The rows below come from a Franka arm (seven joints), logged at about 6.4 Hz.
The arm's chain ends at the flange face. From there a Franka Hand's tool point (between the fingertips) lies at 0.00 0.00 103.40 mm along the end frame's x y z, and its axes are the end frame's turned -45 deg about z.
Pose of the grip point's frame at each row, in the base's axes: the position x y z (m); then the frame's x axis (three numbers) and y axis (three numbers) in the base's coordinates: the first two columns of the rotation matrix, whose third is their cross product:
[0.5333 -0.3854 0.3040 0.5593 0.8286 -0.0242 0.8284 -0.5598 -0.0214]
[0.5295 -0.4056 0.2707 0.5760 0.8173 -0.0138 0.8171 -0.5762 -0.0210]
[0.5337 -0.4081 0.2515 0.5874 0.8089 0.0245 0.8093 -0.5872 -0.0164]
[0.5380 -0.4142 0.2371 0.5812 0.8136 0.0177 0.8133 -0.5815 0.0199]
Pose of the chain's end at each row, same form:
[0.5365 -0.3846 0.4073 0.9813 0.1901 -0.0322 0.1903 -0.9817 0.0020]
[0.5321 -0.4057 0.3741 0.9851 0.1705 -0.0246 0.1705 -0.9854 -0.0051]
[0.5336 -0.4111 0.3549 0.9876 0.1568 0.0057 0.1569 -0.9872 -0.0289]
[0.5353 -0.4145 0.3405 0.9861 0.1641 0.0266 0.1641 -0.9865 0.0016]

